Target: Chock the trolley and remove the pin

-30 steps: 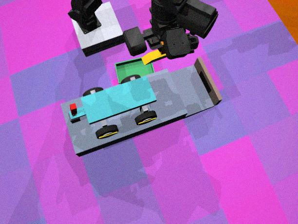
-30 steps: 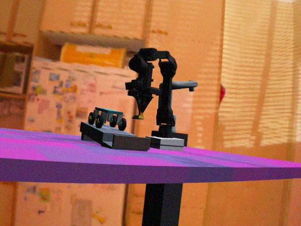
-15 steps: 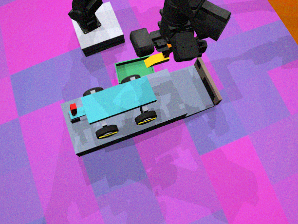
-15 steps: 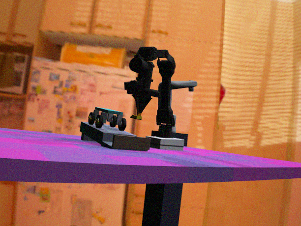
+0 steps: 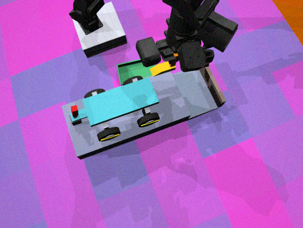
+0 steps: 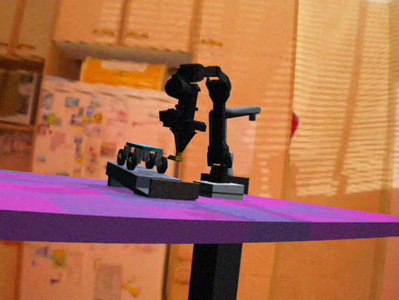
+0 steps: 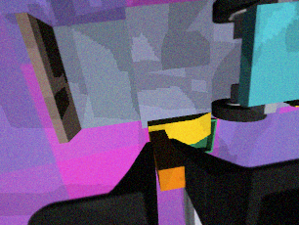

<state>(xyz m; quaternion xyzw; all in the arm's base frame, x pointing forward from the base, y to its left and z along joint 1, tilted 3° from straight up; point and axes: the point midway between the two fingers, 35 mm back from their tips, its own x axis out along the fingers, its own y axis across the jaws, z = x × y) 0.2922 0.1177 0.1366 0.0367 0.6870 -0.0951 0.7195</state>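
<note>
Now: the red-headed stop pin 28 cm to the right of my gripper tip, 1 cm below it and 1 cm behind it. From my gripper tip the other things lie so: yellow chock 2 cm to the right, 1 cm below; trolley 17 cm to the right, 3 cm below, 3 cm ahead; brown end wall 11 cm below, 10 cm to the left, 7 cm ahead.
</note>
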